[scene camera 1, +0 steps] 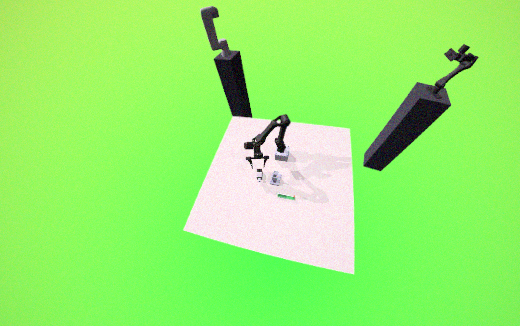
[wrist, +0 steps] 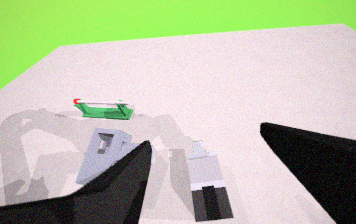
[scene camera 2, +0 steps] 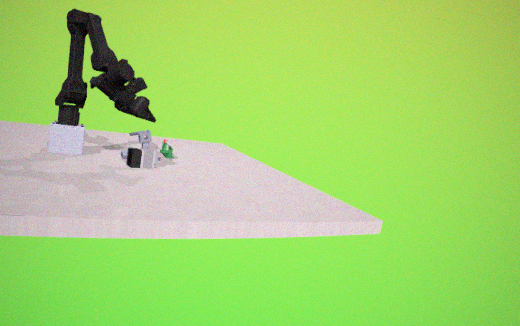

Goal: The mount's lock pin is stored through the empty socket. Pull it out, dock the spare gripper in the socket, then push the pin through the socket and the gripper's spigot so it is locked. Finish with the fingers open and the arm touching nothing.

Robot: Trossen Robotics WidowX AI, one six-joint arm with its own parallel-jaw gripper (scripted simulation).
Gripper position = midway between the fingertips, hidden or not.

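A spare gripper [wrist: 208,189] and a grey mount [wrist: 117,144] are visible. My gripper [scene camera 2: 149,119], also visible at my gripper [wrist: 204,136], is open and holds nothing.
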